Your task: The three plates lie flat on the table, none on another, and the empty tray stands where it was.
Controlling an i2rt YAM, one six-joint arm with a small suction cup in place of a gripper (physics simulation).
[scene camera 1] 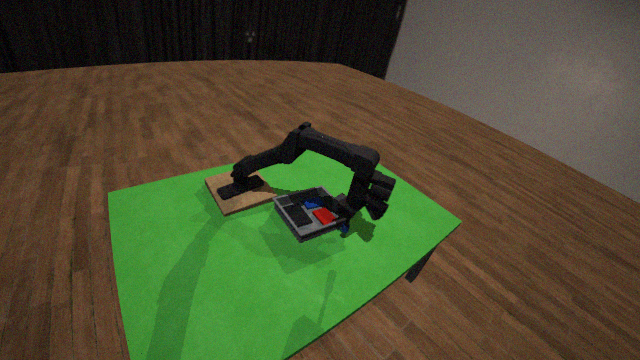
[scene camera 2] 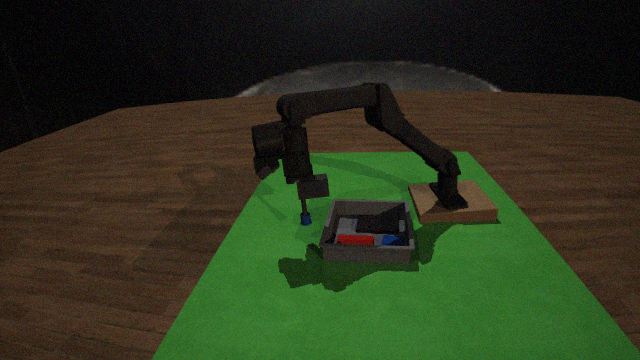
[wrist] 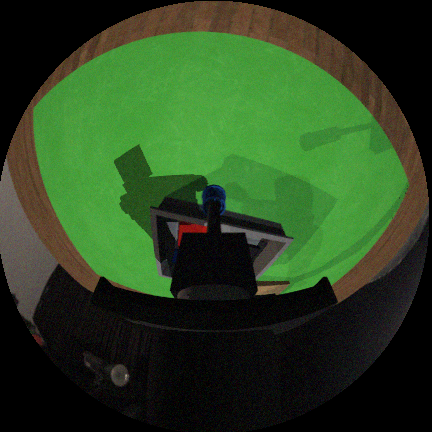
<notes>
The suction cup (scene camera 2: 305,220) carries nothing. The cup is 17 cm from the middle of a grey tray (scene camera 2: 342,218). A black plate (scene camera 2: 365,223) rests on the grey tray.
The grey tray shows as well in scene camera 1 (scene camera 1: 315,229) and in the wrist view (wrist: 164,220). The suction cup is seen too in the wrist view (wrist: 213,190).
</notes>
